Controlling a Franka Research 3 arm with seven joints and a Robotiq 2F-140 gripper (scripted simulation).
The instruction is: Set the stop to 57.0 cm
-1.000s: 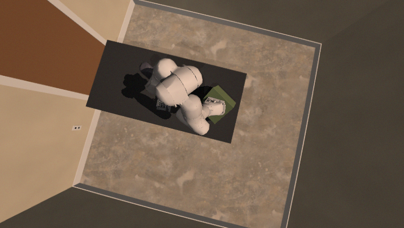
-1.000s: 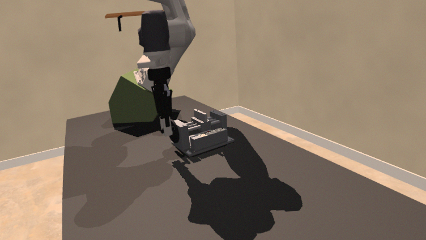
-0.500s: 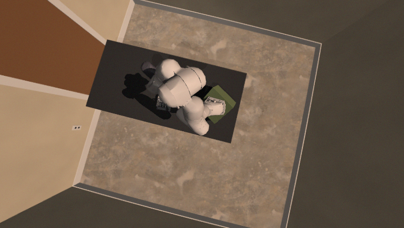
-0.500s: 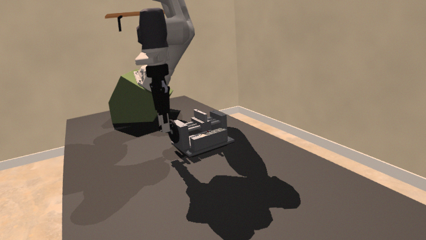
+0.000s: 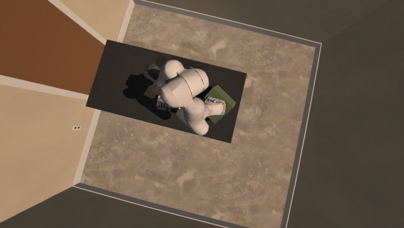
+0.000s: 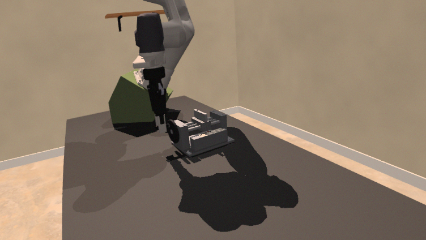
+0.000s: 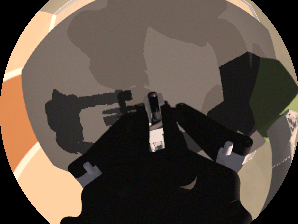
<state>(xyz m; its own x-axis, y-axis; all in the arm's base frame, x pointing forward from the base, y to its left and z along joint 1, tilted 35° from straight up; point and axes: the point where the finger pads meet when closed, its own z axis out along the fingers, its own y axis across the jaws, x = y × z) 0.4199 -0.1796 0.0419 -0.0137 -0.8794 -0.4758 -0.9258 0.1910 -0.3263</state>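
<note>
The handwheel lies 10 mm ahead of my hand, 20 mm to the left of it and 20 mm below it. Round my hand: grey stop fixture: 40 mm ahead, 150 mm to the left, 20 mm below.
</note>
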